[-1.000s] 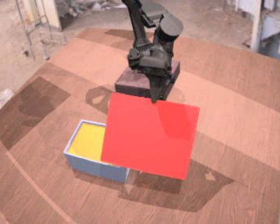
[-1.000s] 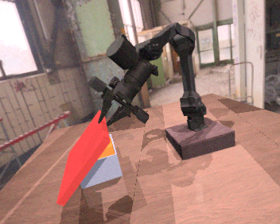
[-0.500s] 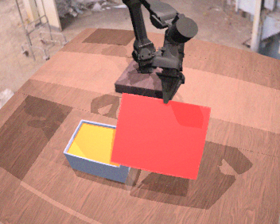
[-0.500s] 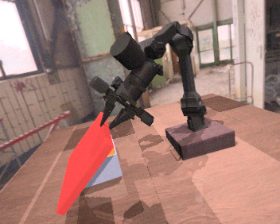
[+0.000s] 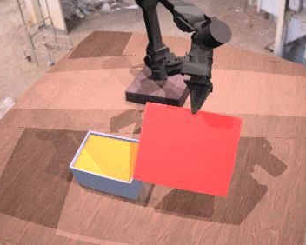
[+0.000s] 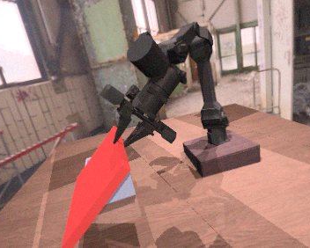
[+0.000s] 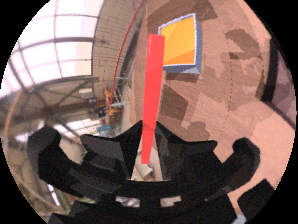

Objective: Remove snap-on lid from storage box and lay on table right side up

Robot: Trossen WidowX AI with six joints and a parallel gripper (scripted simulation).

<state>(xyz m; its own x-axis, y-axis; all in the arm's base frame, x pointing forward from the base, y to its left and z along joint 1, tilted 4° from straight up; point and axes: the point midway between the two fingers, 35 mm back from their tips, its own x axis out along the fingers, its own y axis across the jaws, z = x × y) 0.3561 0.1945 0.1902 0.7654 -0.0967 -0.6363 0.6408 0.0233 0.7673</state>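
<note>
My gripper tip is 60 mm short of the lid, 50 mm above it and 10 mm to the left of it. The rest, counted from my gripper tip: storage box (230 mm to the right, 190 mm below, 50 mm ahead).
</note>
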